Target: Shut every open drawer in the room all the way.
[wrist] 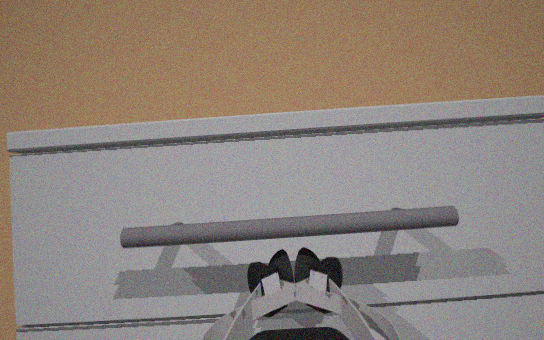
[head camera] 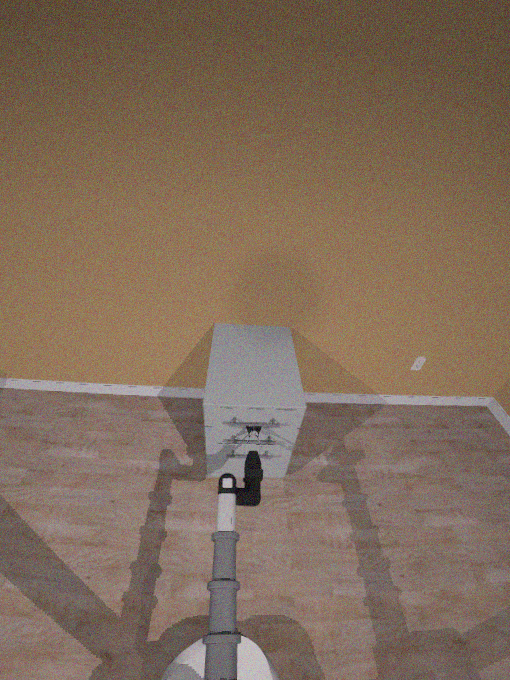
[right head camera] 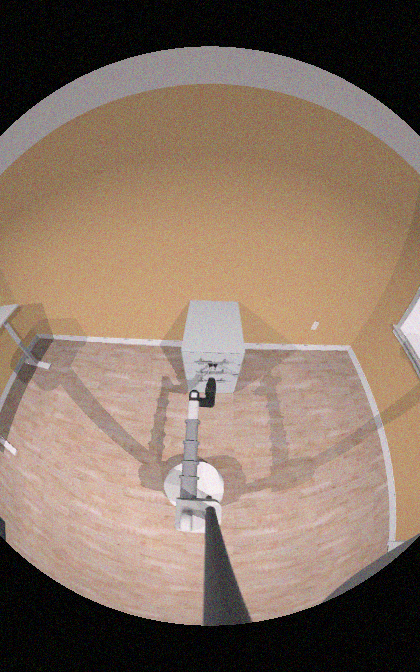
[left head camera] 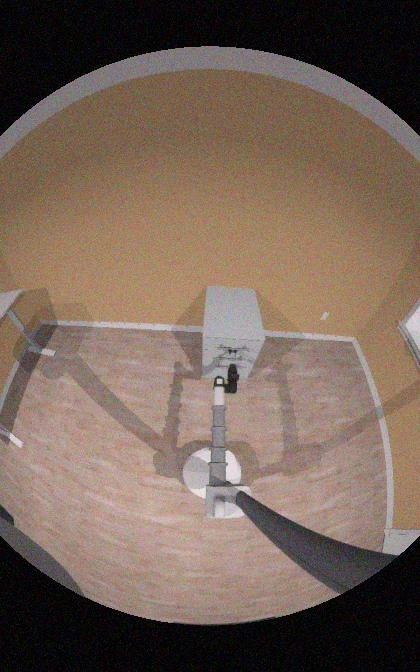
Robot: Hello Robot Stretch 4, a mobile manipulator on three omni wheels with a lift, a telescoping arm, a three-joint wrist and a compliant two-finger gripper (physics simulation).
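Frame: origin at the robot's base, x ahead, y left, z up, level; centimetres.
Seen in the pictures: gripper, between the fingertips: (wrist: 295, 269) (head camera: 254, 423) (right head camera: 212, 361) (left head camera: 232, 347).
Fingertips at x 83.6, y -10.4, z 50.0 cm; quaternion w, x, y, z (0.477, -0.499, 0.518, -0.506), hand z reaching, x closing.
Pixels of each thing's top centre, then the offset from my fingertips to it. "spot": a spot on its surface instead. Level surfaces: height alone.
- light grey cabinet, a spot on its surface: (head camera: 255, 357) spot: dx +29.4, dy -0.7, dz +11.7 cm
- small outlet plate, centre of its top: (head camera: 422, 357) dx +57.2, dy -111.0, dz -7.1 cm
- desk, height of its surface: dz +42.1 cm
- window, a spot on its surface: (left head camera: 413, 327) spot: dx +0.6, dy -188.4, dz +40.1 cm
A light grey cabinet (head camera: 255, 357) (left head camera: 232, 310) (right head camera: 214, 325) with several drawers and bar handles stands against the far wall. In the wrist view, the top drawer front (wrist: 100, 190) fills much of the lower part, with its bar handle (wrist: 290, 226) across it. Its front looks flush or nearly so; a small gap is hard to tell. My gripper (head camera: 253, 430) (left head camera: 232, 352) (right head camera: 212, 366) (wrist: 295, 269) is shut and empty, close in front of the top drawer, with its tips just below the handle in the wrist view. The arm partly hides the lower drawers.
An orange wall (head camera: 252, 164) stands behind the cabinet, with a small outlet plate (head camera: 418, 363) to its right. A desk (left head camera: 9, 302) is at the left and a window (left head camera: 413, 327) at the right. Part of a white unit (left head camera: 397, 540) shows at the lower right.
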